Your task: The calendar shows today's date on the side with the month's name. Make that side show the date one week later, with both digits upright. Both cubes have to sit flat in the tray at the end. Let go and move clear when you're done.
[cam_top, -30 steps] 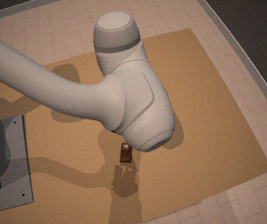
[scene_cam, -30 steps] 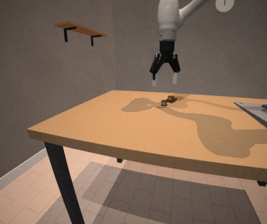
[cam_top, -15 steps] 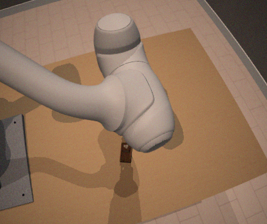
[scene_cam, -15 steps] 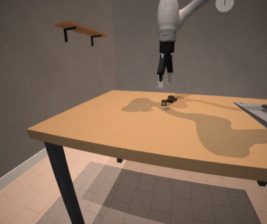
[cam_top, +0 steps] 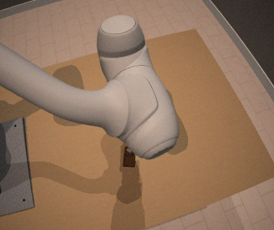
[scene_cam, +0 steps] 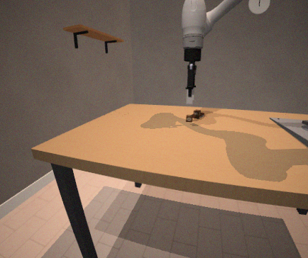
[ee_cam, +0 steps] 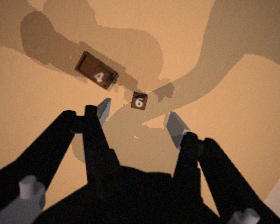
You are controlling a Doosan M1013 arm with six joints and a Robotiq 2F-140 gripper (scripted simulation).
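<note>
The cube is 110 mm below my hand. From my hand the other things lie so: tray: 110 mm below, 100 mm to the right, 40 mm behind.
</note>
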